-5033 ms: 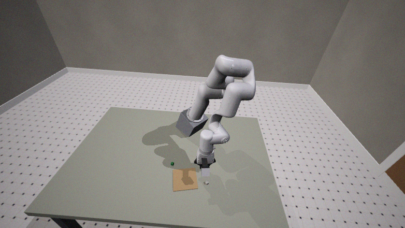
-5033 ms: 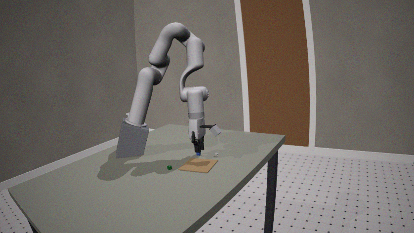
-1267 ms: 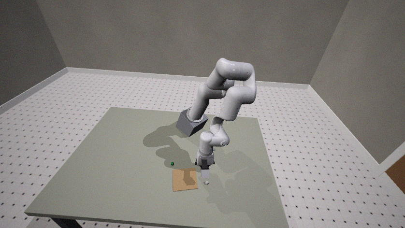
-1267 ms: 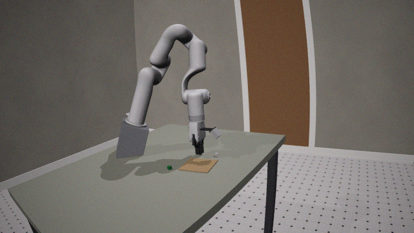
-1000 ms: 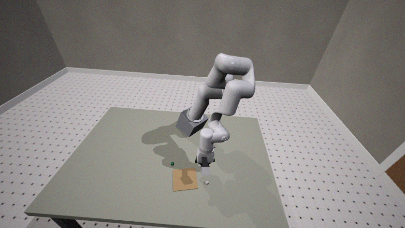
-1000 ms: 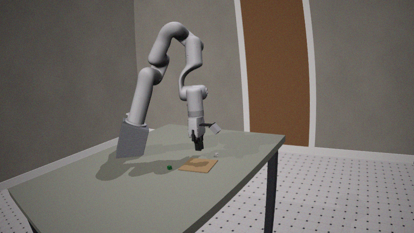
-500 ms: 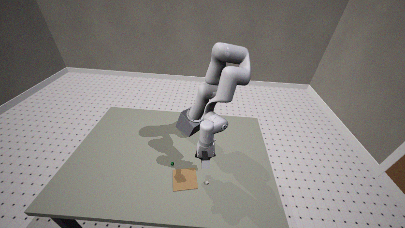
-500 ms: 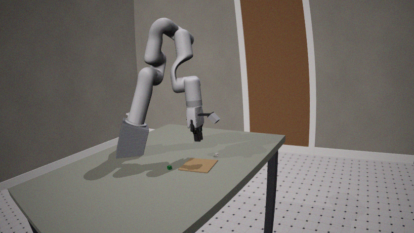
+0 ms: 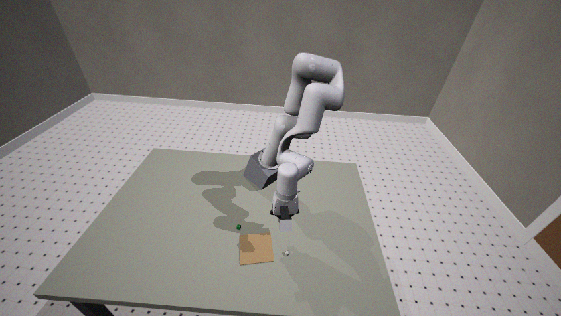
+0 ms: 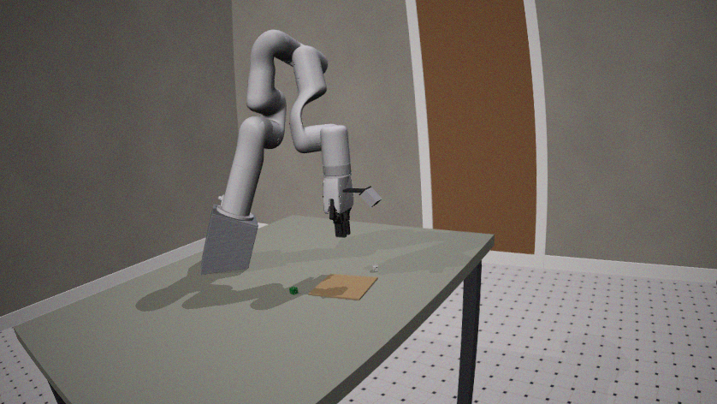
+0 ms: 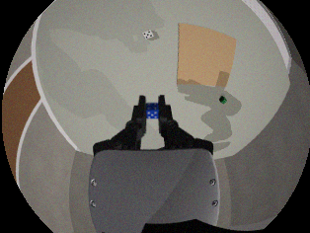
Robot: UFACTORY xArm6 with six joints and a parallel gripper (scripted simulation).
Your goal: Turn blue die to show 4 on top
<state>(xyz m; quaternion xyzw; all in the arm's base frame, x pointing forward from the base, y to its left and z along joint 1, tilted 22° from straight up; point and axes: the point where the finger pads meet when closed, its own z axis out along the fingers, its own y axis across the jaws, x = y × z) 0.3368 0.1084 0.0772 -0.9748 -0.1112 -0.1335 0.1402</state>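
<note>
Now: hand 80 mm short of the tan mat, 100 mm to the left of it and 120 mm above it. Round my hand: white die: 80 mm ahead, 30 mm to the left, 110 mm below; then green die: 10 mm behind, 210 mm to the right, 110 mm below; then blue die: 10 mm behind, 10 mm below.
</note>
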